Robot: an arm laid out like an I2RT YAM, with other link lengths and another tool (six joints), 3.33 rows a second.
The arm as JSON. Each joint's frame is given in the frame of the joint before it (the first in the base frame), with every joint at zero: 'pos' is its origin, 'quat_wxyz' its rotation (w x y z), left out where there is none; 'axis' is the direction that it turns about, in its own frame. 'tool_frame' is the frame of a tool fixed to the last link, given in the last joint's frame.
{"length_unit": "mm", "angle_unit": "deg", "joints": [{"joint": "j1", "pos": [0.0, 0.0, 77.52], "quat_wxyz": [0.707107, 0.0, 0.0, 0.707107], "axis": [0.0, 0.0, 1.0]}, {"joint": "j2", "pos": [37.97, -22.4, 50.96], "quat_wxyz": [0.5, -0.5, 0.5, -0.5], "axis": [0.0, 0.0, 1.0]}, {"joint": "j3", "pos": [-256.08, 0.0, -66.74], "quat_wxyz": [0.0, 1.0, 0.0, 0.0], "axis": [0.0, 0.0, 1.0]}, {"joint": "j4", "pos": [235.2, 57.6, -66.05], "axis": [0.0, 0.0, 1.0]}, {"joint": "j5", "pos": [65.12, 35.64, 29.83], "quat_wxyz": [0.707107, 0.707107, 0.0, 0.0], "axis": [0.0, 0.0, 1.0]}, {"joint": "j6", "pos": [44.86, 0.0, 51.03], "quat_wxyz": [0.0, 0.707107, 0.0, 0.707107], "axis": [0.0, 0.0, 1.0]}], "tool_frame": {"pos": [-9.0, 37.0, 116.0], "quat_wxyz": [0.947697, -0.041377, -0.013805, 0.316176]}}
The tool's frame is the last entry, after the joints.
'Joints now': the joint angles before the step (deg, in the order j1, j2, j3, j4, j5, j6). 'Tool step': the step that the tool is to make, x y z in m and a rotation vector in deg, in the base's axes. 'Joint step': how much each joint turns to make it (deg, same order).
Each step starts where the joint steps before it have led.
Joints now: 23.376, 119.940, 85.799, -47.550, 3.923, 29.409
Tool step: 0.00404, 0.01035, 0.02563, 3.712, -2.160, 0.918
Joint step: 0.022, -2.689, 1.289, -0.501, -2.667, -0.438
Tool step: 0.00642, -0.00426, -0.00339, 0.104, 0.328, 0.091
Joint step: -1.093, 1.335, 1.226, -0.133, -0.458, -1.114
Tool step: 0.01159, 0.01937, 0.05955, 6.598, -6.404, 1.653
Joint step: 0.328, -5.073, 3.932, -0.568, -3.869, -0.284
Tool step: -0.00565, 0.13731, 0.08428, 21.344, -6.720, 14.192
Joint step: 9.901, 5.181, 16.461, 5.333, -15.933, 3.628
